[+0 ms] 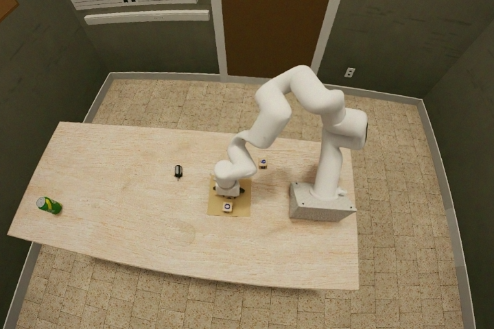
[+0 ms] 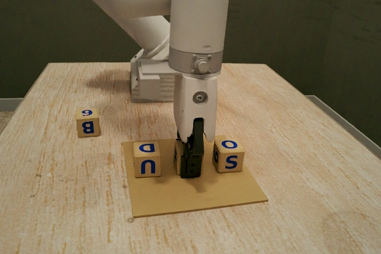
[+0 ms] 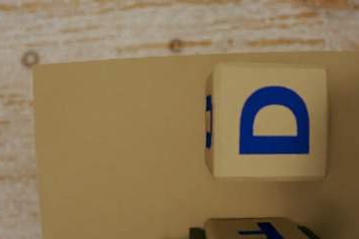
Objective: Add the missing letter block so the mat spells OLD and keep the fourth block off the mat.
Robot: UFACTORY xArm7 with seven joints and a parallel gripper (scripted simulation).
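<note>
The tan mat lies 20 mm below my hand. Round my hand: green can: 900 mm ahead, 200 mm to the left, 40 mm above; then small black object: 270 mm ahead, 70 mm to the right, 10 mm below.
</note>
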